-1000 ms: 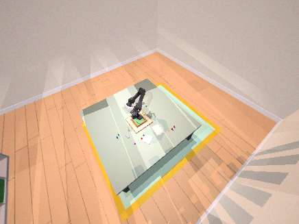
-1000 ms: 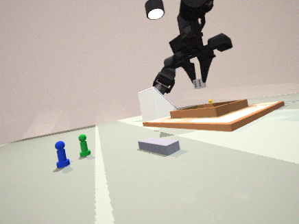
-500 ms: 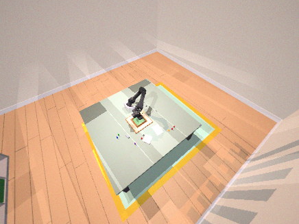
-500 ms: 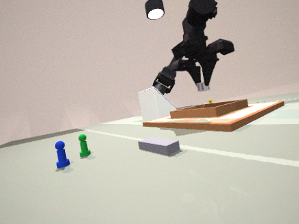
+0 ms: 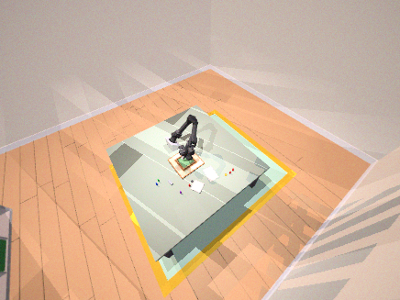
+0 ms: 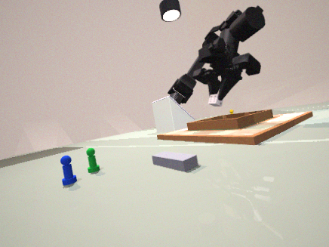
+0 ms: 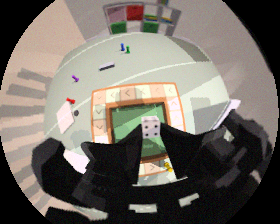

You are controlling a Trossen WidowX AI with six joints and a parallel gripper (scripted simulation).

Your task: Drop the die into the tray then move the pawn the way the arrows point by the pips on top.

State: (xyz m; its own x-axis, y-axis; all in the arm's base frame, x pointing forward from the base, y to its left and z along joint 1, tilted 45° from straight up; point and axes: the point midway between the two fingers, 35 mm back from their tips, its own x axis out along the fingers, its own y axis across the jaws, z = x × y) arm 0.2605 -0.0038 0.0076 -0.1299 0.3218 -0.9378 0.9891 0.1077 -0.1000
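Now: gripper tip 6 cm past the yellow pawn, 13 cm to the right of it and 5 cm above it. From my gripper tip the other things lie so: grey flat block 13 cm ahead, 23 cm to the right, 7 cm below; then white die right at my gripper tip; then green tray floor 1 cm ahead, 2 cm to the left, 7 cm below.
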